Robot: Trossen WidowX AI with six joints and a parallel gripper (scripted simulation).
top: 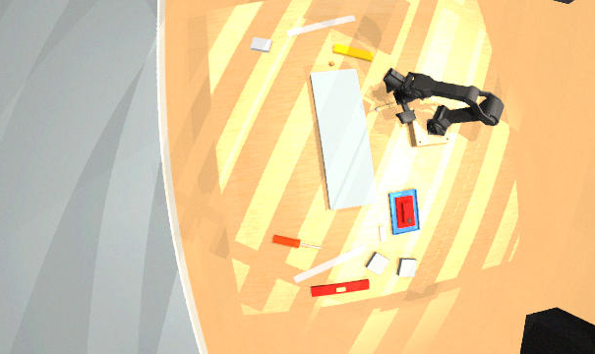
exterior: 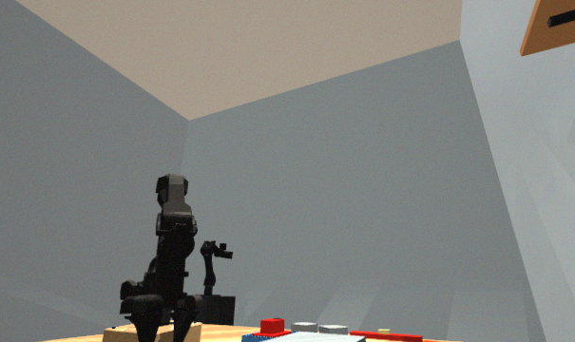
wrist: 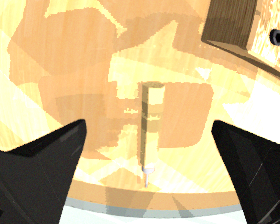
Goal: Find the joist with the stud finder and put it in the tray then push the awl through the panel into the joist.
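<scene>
Right now my gripper tip is 50 mm short of the thin awl, 20 mm to the right of it and 20 mm above it. Also, from my gripper tip: blue tray (40 mm behind, 420 mm to the left, 20 mm below); red stud finder (40 mm behind, 440 mm to the left, 20 mm above); yellow bar (140 mm ahead, 220 mm to the right, 20 mm below).
</scene>
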